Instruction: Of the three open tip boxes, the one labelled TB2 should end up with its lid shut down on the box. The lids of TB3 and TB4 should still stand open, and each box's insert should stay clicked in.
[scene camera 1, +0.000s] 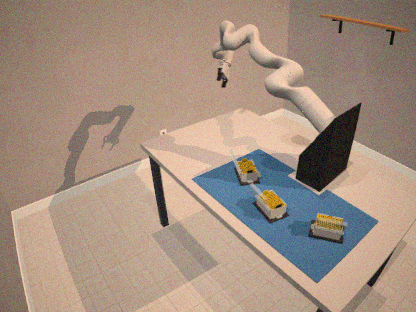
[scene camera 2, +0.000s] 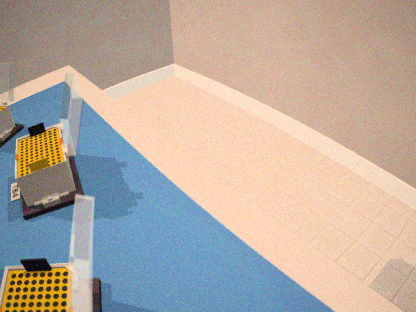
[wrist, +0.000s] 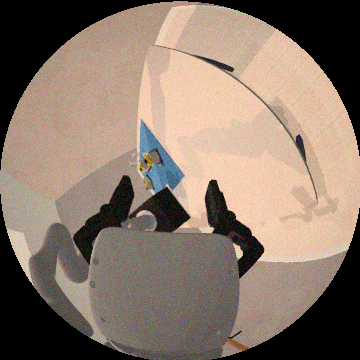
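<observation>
Three tip boxes with yellow inserts stand on the blue mat, their clear lids standing open. The back box (scene camera 1: 247, 172) (scene camera 2: 37, 292) and the middle box (scene camera 1: 271, 205) (scene camera 2: 47, 185) have lids tilted toward the table's long edge. The third box (scene camera 1: 328, 229) (scene camera 2: 5, 122) has its lid on another side. The middle box's label (scene camera 2: 15, 191) seems to read TB4; the other labels cannot be read, so I cannot tell which is TB2. The inserts look seated, but the clicks are too small to tell. My gripper (scene camera 1: 222, 81) (wrist: 168, 186) is open and empty, high above the table, far from the boxes.
The blue mat (scene camera 1: 312, 265) (scene camera 2: 200, 260) (wrist: 172, 176) lies on the pale table (scene camera 1: 172, 160) (wrist: 215, 100). A tall black panel (scene camera 1: 330, 155) (wrist: 167, 205) stands beside the mat, near the arm's base. A wooden shelf (scene camera 1: 365, 23) hangs on the wall.
</observation>
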